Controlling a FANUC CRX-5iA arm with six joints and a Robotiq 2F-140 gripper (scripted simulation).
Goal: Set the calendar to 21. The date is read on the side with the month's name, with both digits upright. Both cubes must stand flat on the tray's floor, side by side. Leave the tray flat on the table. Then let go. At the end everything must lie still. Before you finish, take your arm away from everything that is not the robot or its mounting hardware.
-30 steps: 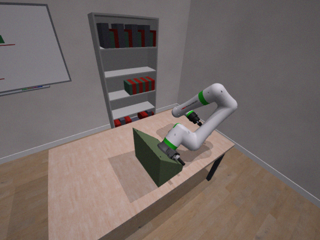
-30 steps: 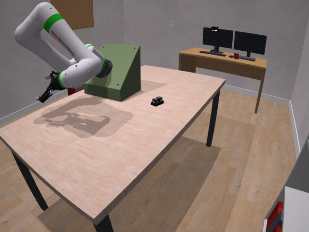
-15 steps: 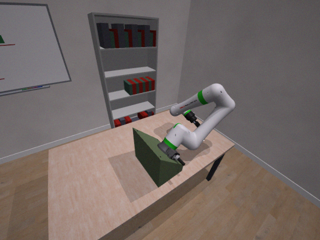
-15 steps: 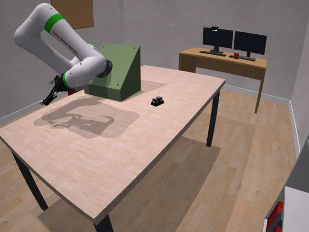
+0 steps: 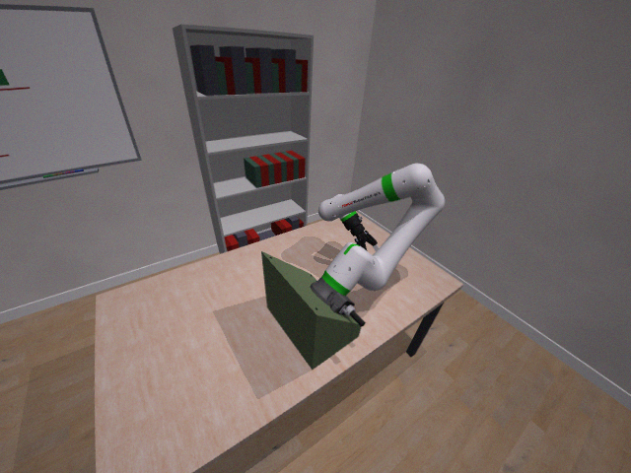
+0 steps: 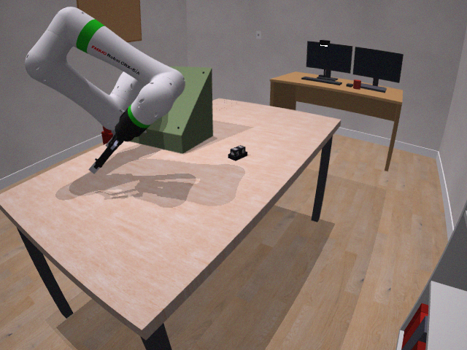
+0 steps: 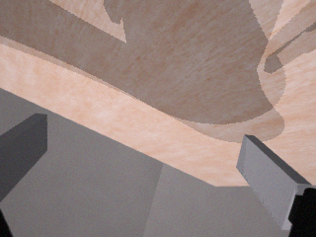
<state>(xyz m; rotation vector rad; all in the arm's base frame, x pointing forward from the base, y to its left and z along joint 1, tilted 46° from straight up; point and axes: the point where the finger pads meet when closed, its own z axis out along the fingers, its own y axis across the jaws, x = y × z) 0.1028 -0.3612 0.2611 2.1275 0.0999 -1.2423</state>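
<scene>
Right now my hand is 43 cm to the right of the black tray, 34 cm short of it and 9 cm above it.
</scene>
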